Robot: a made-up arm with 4 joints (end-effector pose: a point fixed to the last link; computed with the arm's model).
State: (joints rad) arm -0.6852 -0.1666 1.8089 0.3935
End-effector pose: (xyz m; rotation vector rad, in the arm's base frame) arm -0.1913 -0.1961 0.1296 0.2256 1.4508 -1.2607
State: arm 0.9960 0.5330 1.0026 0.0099
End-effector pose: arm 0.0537 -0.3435 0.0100 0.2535 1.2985 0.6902
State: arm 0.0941 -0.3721 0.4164 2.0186
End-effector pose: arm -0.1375 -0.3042 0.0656 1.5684 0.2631 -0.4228
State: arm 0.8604 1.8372 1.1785 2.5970
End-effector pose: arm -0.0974 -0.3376 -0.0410 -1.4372 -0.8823 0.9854
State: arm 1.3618 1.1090 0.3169 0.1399
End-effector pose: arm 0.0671 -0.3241 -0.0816 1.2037 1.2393 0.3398
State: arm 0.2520 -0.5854 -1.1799 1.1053
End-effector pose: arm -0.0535 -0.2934 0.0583 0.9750 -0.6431 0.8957
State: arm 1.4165 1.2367 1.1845 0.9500
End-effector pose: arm 0.0648 -0.3278 -0.1137 1.3424 2.4050 0.2117
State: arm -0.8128 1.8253 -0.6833 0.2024
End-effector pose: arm -0.2397 -0.1813 -0.0420 1.3927 -1.9599 -1.3926
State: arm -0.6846 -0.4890 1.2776 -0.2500
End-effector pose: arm -0.1582 -0.1571 0.1120 -0.7042 1.3515 -0.9472
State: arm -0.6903 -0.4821 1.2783 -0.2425
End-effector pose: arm -0.1591 -0.1569 0.1123 -0.6889 1.3455 -0.9562
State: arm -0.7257 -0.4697 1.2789 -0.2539
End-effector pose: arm -0.1614 -0.1528 0.1115 -0.6711 1.3454 -0.9833
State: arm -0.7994 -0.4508 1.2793 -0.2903
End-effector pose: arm -0.1651 -0.1433 0.1089 -0.6505 1.3527 -1.0334
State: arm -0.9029 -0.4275 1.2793 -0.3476
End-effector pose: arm -0.1687 -0.1295 0.1044 -0.6282 1.3662 -1.1002
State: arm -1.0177 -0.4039 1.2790 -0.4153
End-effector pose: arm -0.1708 -0.1138 0.0984 -0.6066 1.3839 -1.1716
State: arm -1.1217 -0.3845 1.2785 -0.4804
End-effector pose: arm -0.1709 -0.0995 0.0921 -0.5893 1.4030 -1.2337
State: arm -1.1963 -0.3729 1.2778 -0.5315
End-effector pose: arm -0.1697 -0.0893 0.0870 -0.5807 1.4211 -1.2754
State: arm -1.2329 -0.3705 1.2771 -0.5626
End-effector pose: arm -0.1684 -0.0843 0.0842 -0.5828 1.4364 -1.2925
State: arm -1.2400 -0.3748 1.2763 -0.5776
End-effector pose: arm -0.1674 -0.0832 0.0832 -0.5934 1.4484 -1.2909
